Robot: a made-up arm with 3 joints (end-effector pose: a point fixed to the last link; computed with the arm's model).
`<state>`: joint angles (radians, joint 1 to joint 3).
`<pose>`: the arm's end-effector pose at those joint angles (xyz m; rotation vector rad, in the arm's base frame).
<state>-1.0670 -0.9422 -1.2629</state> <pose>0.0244 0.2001 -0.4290 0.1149 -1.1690 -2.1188</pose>
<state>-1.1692 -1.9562 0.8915</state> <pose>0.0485 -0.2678 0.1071 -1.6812 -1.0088 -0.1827</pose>
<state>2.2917 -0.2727 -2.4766</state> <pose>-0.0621 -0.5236 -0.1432 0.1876 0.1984 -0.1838</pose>
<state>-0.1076 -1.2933 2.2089</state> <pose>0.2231 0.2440 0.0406 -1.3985 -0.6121 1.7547</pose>
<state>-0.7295 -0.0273 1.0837</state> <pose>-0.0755 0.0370 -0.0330 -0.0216 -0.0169 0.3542</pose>
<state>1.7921 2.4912 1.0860</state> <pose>0.0233 -0.0023 0.3953 -1.0027 2.7211 0.9693</pose>
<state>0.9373 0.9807 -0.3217</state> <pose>-0.1629 -0.3712 0.4391 -0.5860 0.8045 0.5648</pose>
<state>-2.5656 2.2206 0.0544</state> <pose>-0.1373 0.0554 0.5778 2.5038 0.6682 -1.2222</pose>
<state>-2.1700 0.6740 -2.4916</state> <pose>0.5772 0.1463 0.2907 0.1203 -0.7414 1.5539</pose>
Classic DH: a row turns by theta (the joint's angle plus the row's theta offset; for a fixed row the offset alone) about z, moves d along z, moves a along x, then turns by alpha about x. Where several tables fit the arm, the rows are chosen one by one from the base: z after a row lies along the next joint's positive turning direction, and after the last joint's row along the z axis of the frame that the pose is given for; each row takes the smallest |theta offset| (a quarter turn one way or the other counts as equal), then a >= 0, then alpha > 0; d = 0 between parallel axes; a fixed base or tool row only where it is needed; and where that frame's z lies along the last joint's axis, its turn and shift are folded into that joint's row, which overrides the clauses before.
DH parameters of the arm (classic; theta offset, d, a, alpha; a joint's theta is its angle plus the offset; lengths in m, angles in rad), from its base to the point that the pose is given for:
joint 1: 0 0.1694 0.025 -1.5708
joint 2: 0 0.1491 -0.3236 1.5708
joint 3: 1.3773 0 -0.273 0
tool (fixed): -1.3773 -0.1994 0 0

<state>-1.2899 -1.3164 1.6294</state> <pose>0.1647 -0.1654 0.0678 -1.3138 -0.1466 0.2888</pose>
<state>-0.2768 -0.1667 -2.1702</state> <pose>-0.3389 0.4535 -0.1127 0.1759 -0.1267 -2.4399</pose>
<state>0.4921 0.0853 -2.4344</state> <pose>-0.5777 0.1293 0.0097 -0.0998 0.0108 -1.9410</pose>
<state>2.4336 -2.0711 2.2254</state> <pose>-0.3567 -0.0508 0.1956 -0.2314 2.2150 -0.9584</pose>
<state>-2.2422 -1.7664 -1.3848</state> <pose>-0.0910 -0.3575 -0.3771 0.9216 2.0164 1.7675</pose>
